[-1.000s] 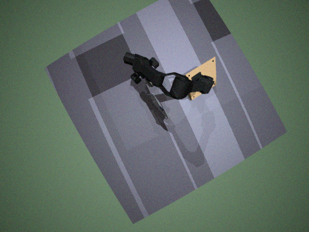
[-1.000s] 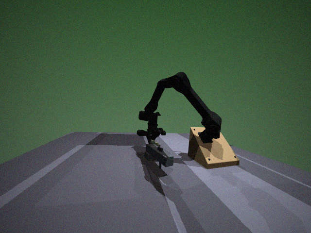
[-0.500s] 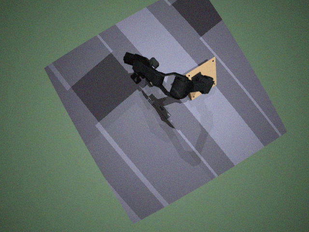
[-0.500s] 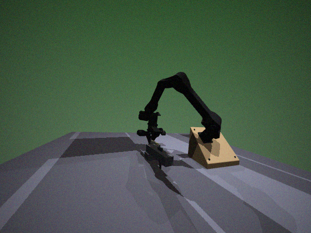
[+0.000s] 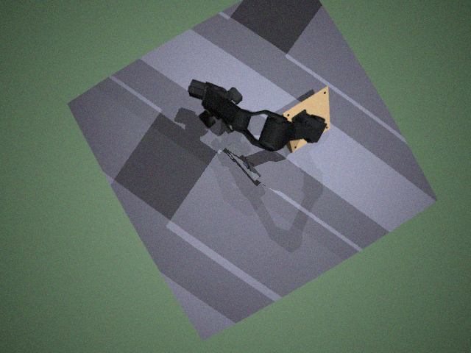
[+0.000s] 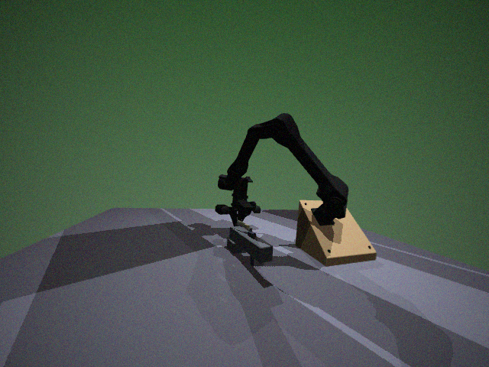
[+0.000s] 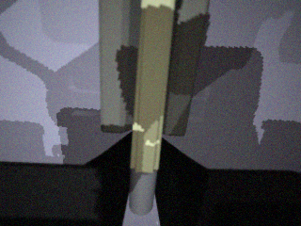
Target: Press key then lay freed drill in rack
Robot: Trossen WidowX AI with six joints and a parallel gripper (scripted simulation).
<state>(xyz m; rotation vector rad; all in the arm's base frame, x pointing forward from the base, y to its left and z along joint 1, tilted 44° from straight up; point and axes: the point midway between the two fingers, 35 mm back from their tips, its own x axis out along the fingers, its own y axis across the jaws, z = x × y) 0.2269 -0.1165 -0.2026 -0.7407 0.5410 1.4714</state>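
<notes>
My gripper tip is now 1 cm past the drill, 4 cm to the right of it and 4 cm below it. Also, from my gripper tip: dark key 5 cm ahead, 25 cm to the left, 4 cm above; grey-olive block 1 cm behind, 5 cm to the left, 1 cm above; dark block 5 cm ahead, 23 cm to the left, 4 cm above.
</notes>
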